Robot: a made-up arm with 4 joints. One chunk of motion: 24 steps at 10 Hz.
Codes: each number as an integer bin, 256 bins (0 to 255) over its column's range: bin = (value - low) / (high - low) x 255, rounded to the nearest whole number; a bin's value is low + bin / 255 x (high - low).
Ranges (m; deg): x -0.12..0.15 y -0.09..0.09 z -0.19..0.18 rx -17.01..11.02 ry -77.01..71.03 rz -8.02..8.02
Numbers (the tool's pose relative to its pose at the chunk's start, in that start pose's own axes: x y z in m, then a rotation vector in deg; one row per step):
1: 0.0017 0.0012 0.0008 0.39 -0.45 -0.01
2: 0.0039 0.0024 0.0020 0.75 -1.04 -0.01
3: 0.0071 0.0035 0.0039 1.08 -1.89 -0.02
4: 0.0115 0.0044 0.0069 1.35 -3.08 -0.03
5: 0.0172 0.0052 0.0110 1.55 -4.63 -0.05
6: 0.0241 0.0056 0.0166 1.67 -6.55 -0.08
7: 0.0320 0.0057 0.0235 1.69 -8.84 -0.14
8: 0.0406 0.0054 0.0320 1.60 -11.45 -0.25
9: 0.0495 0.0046 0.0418 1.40 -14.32 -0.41
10: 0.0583 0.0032 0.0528 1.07 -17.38 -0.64
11: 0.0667 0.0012 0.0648 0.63 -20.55 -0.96
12: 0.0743 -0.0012 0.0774 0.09 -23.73 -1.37
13: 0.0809 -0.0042 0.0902 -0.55 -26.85 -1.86
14: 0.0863 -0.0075 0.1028 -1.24 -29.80 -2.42
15: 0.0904 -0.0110 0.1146 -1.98 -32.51 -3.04
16: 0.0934 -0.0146 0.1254 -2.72 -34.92 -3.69
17: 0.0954 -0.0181 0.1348 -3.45 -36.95 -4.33
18: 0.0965 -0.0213 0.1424 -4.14 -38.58 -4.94
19: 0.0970 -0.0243 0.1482 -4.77 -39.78 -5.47
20: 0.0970 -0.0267 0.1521 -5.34 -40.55 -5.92
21: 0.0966 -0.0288 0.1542 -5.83 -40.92 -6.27
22: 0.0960 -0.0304 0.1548 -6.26 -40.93 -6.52
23: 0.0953 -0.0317 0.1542 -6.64 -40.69 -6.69
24: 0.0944 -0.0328 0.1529 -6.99 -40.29 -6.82
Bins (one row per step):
1: 115 129 131 158 132 127
2: 117 131 132 162 131 127
3: 120 132 134 165 129 127
4: 124 134 136 167 127 127
5: 130 135 139 169 125 127
6: 136 135 142 170 121 126
7: 144 136 147 170 117 125
8: 152 135 153 169 113 124
9: 160 134 160 167 108 121
10: 168 132 167 164 103 117
11: 176 129 176 160 97 112
12: 184 126 184 156 92 106
13: 190 122 193 150 86 98
14: 195 117 202 143 81 89
15: 199 112 210 137 77 79
16: 202 107 217 130 73 69
17: 203 102 224 123 69 59
18: 204 97 229 117 66 49
19: 205 93 233 111 64 41
20: 205 90 236 106 63 33
21: 205 87 237 102 62 28
22: 204 84 238 98 62 24
23: 203 83 237 94 63 21
24: 202 81 236 91 63 19

